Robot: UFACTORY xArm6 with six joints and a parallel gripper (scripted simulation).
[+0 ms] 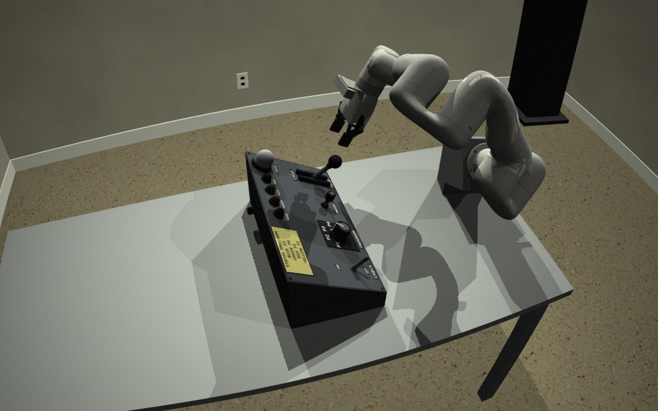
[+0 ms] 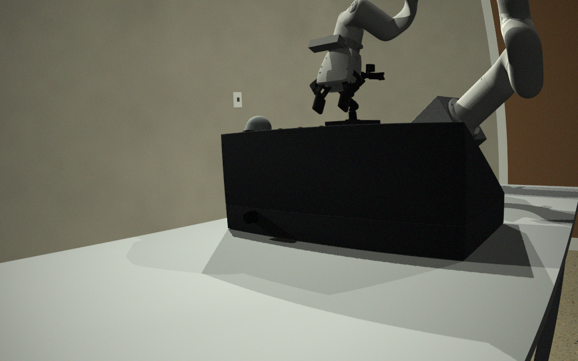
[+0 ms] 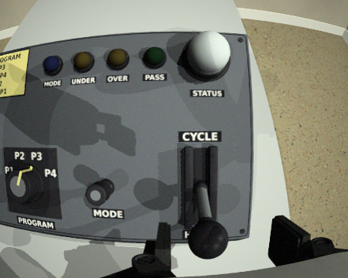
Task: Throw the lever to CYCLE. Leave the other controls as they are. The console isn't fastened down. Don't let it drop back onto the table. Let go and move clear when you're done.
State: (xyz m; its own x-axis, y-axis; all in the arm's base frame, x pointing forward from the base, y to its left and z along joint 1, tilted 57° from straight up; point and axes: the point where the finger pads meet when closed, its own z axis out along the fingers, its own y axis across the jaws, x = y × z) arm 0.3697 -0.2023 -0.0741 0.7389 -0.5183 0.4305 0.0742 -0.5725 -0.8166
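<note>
My hand is 6 cm short of the mode button, 12 cm to the right of it and 12 cm above it. From my hand the other things lie so: check toggle: 4 cm ahead, 36 cm to the left, 13 cm below; dark console: 9 cm ahead, 18 cm to the left, 15 cm below; program dial: 7 cm ahead, 24 cm to the left, 13 cm below.
</note>
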